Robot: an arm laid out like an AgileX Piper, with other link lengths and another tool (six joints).
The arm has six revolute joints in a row. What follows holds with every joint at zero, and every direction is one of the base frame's. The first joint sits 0.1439 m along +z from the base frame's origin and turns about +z. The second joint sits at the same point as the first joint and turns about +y. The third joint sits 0.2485 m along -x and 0.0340 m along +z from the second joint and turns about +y. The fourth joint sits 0.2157 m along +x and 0.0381 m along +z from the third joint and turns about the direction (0.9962, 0, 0.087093). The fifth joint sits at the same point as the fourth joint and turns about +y. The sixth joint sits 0.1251 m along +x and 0.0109 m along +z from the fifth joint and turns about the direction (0.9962, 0, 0.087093). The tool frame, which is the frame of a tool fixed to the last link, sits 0.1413 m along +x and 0.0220 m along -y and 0.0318 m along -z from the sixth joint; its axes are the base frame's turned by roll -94.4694, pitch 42.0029 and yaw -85.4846 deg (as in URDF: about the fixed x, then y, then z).
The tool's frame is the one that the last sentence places.
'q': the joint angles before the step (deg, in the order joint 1, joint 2, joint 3, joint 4, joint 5, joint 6). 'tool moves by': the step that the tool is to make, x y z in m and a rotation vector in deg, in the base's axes. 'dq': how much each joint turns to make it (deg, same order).
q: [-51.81 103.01 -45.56 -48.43 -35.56 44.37]
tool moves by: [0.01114 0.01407 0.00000 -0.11 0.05 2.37]
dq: [2.32 0.00 0.00 0.00 0.01 -0.13]
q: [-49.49 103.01 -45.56 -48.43 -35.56 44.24]
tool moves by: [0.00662 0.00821 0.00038 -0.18 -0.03 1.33]
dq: [1.45 0.00 0.00 0.34 0.01 -0.37]
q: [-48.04 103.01 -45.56 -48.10 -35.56 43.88]
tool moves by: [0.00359 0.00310 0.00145 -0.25 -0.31 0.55]
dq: [0.64 0.01 0.00 0.53 -0.26 -0.52]
